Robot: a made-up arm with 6 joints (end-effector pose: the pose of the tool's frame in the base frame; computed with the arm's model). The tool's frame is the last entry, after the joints.
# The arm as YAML. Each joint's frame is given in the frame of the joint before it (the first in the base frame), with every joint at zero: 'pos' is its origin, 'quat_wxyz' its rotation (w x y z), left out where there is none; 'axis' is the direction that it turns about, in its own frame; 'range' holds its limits. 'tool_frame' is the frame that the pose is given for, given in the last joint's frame.
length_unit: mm
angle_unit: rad
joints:
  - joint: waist
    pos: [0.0, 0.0, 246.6]
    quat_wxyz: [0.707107, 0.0, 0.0, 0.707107]
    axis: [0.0, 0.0, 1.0]
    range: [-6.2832, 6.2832]
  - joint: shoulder
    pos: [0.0, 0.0, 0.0]
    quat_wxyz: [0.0, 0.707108, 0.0, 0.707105]
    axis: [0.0, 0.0, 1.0]
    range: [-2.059, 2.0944]
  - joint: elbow
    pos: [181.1, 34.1, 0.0]
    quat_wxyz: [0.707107, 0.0, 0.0, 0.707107]
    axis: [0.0, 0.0, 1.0]
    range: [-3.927, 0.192]
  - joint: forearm
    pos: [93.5, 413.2, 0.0]
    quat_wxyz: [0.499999, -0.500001, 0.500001, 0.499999]
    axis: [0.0, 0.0, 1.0]
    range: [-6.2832, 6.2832]
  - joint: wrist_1
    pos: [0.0, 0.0, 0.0]
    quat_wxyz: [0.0, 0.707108, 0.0, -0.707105]
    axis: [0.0, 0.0, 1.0]
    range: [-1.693, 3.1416]
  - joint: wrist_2
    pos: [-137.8, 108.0, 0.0]
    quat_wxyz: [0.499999, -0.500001, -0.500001, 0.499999]
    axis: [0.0, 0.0, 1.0]
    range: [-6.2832, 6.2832]
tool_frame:
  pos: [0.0, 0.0, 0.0]
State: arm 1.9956 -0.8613 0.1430 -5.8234 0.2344 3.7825
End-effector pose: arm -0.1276 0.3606 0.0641 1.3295 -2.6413 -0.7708
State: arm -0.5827 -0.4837 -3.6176 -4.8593 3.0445 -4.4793
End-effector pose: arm -0.2116 0.2826 0.5251 2.4825 -1.2184 1.4698
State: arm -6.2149 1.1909 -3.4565 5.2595 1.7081 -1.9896
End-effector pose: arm 0.5640 -0.0909 0.6144 1.4859 1.5209 -0.5671
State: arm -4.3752 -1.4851 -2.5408 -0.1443 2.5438 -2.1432
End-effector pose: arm 0.1585 -0.3796 0.5797 -0.7803 2.0848 2.0170
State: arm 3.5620 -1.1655 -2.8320 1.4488 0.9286 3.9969
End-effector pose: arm 0.6122 0.2240 0.6646 0.2979 1.0759 -0.7641
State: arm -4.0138 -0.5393 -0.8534 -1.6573 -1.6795 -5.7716
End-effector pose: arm -0.2481 0.1014 0.4493 1.2258 -1.0839 -0.0393
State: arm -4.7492 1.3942 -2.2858 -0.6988 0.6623 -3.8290
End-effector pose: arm 0.0255 0.7005 -0.0517 -2.6457 0.5482 -0.4892
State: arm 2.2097 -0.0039 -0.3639 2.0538 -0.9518 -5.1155
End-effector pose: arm 0.0107 0.2453 0.0542 -1.9809 1.3177 -0.5386
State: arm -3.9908 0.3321 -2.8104 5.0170 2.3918 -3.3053
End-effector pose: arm -0.0717 0.3313 0.7364 -1.5711 1.7966 -0.4031
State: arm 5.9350 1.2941 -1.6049 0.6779 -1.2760 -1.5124
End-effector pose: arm 0.4356 -0.2670 -0.0024 1.6355 0.2694 0.6363
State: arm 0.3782 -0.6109 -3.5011 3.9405 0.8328 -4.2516
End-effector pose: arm -0.5719 -0.2498 0.6515 1.5724 1.3437 -1.9237
